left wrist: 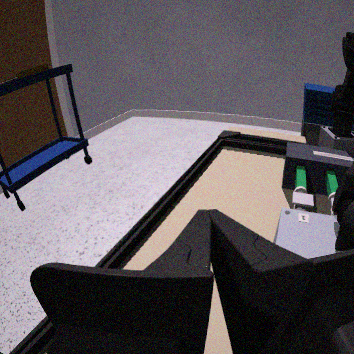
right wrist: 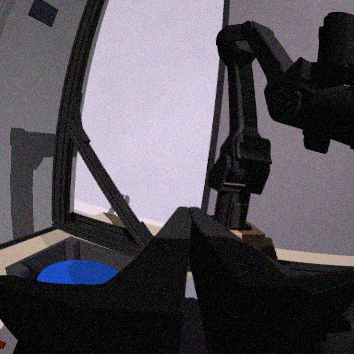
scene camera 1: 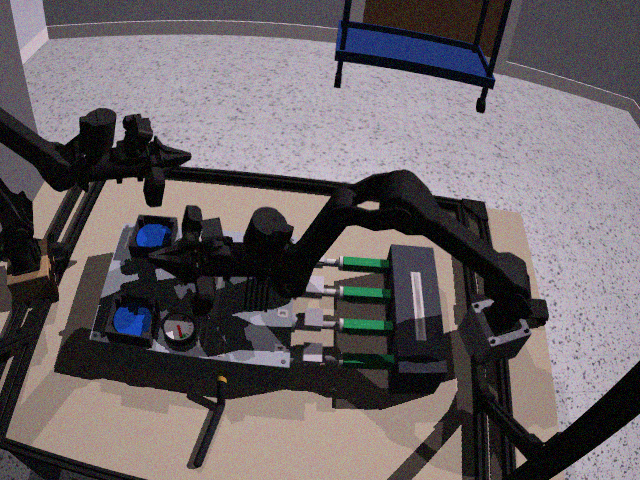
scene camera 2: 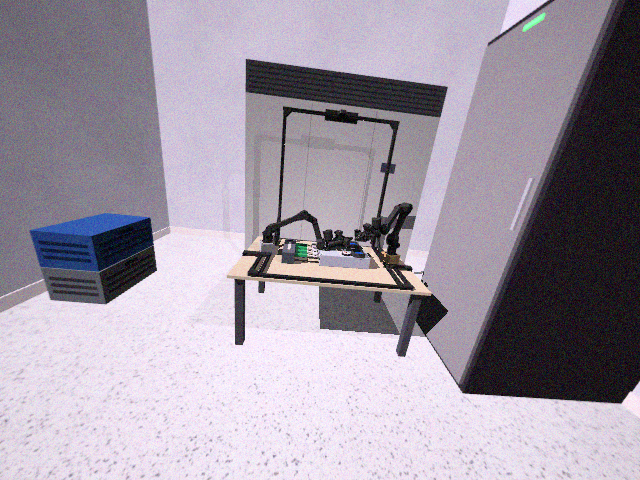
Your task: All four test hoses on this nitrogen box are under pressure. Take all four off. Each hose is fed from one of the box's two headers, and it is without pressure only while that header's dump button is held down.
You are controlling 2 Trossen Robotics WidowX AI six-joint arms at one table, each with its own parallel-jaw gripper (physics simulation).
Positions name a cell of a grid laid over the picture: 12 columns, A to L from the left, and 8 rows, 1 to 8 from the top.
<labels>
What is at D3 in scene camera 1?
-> My left gripper.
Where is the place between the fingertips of my right gripper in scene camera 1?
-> C5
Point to a blue dump button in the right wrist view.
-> C7
</labels>
